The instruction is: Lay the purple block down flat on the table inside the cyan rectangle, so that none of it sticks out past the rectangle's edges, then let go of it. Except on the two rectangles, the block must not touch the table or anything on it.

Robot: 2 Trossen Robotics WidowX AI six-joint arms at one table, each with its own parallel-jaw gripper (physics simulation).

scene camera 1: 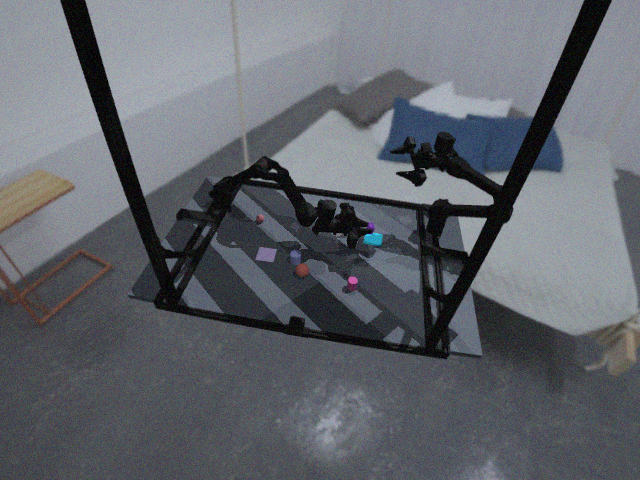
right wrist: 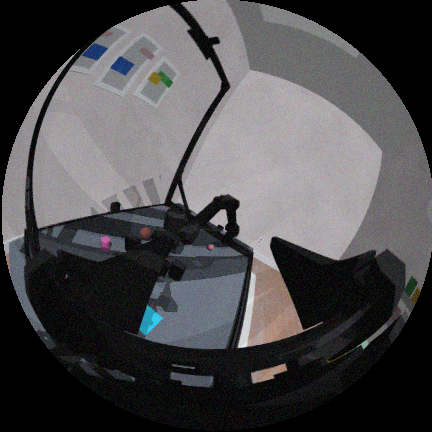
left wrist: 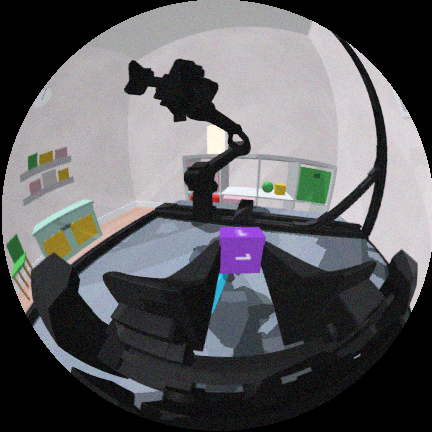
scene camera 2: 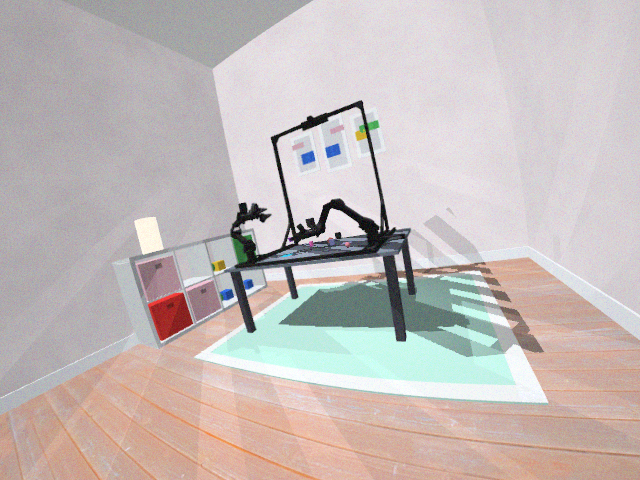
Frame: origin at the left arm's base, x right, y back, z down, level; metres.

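Seen in the pictures: left gripper, fingertip midpoint: [scene camera 1: 371,228] [left wrist: 239,244] [scene camera 2: 290,239]; right gripper, fingertip midpoint: [scene camera 1: 393,162] [right wrist: 220,241] [left wrist: 153,60] [scene camera 2: 269,211]; left arm's base, origin of the base link: [scene camera 1: 222,204] [right wrist: 226,239] [scene camera 2: 374,241]; right arm's base, origin of the base link: [scene camera 1: 434,230] [left wrist: 203,207] [scene camera 2: 251,259].
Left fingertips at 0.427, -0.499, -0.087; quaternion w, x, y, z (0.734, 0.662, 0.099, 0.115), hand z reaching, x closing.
Note:
Pixels of each thing's middle, then the offset from my left fingertips to it, as dx, dy, dz. "*": a spot on its surface instead.
- purple block, body centre: [left wrist: 239,249] [scene camera 1: 370,228] -0.001, +0.003, +0.003
- cyan rectangle, surface spot: [left wrist: 218,295] * -0.013, -0.020, +0.105
- lilac rectangle, surface spot: [scene camera 1: 266,254] * -0.091, +0.393, +0.105
- blue-violet upright piece, body centre: [scene camera 1: 295,257] -0.022, +0.297, +0.086
- orange-red ball, body centre: [scene camera 1: 302,270] [right wrist: 145,232] +0.049, +0.297, +0.082
- pink cylinder, body centre: [scene camera 1: 352,283] [right wrist: 105,243] +0.165, +0.148, +0.086
- small pink ball, body centre: [scene camera 1: 260,218] [right wrist: 210,246] -0.288, +0.365, +0.090
The purple block [scene camera 1: 370,226] [scene camera 2: 290,239] [left wrist: 241,252] is between the fingertips of my left gripper [scene camera 1: 362,234] [left wrist: 239,244], which is shut on it and holds it above the table, roughly level. The cyan rectangle [scene camera 1: 373,239] [scene camera 2: 286,255] [left wrist: 218,295] [right wrist: 150,321] lies on the table. In the left wrist view part of it shows below and left of the block, the rest hidden by a finger. In scene camera 1 the block appears just behind it; the exact height is unclear. My right gripper [scene camera 1: 395,162] is open and empty, raised high beyond the rectangle.
On the table are a lilac rectangle [scene camera 1: 266,254], a blue-violet upright piece [scene camera 1: 295,257], an orange-red ball [scene camera 1: 301,270] [right wrist: 145,233], a pink cylinder [scene camera 1: 352,283] [right wrist: 105,243] and a small pink ball [scene camera 1: 260,219] [right wrist: 210,247]. A black frame [scene camera 1: 361,341] borders the table.

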